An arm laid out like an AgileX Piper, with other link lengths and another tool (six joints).
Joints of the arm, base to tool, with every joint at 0 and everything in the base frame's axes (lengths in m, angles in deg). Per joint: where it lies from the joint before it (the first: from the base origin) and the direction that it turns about. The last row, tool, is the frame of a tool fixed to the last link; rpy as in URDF.
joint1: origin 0 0 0.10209 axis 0 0 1
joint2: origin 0 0 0 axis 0 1 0
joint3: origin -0.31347 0 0.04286 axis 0 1 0
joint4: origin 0.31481 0 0.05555 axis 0.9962 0 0.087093
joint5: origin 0 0 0 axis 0 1 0
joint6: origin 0.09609 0 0.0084 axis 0.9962 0 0.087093
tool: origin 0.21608 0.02 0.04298 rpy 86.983 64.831 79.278
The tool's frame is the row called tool.
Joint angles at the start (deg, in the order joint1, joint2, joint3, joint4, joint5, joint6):
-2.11 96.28 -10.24 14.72 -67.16 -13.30
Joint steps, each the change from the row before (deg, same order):
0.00 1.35 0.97 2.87 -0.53 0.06
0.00 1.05 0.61 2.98 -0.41 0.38
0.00 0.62 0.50 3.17 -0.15 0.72
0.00 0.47 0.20 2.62 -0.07 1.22
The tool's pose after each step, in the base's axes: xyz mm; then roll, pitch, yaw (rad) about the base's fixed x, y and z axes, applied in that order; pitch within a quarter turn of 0, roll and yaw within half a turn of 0. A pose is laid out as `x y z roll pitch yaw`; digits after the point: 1 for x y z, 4 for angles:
448.3 -83.1 26.1 2.6095 1.2073 2.0907
438.8 -98.3 16.1 2.6441 1.1892 2.0691
429.0 -114.2 9.0 2.6547 1.1704 2.0198
421.6 -127.3 4.9 2.6371 1.1508 1.9512

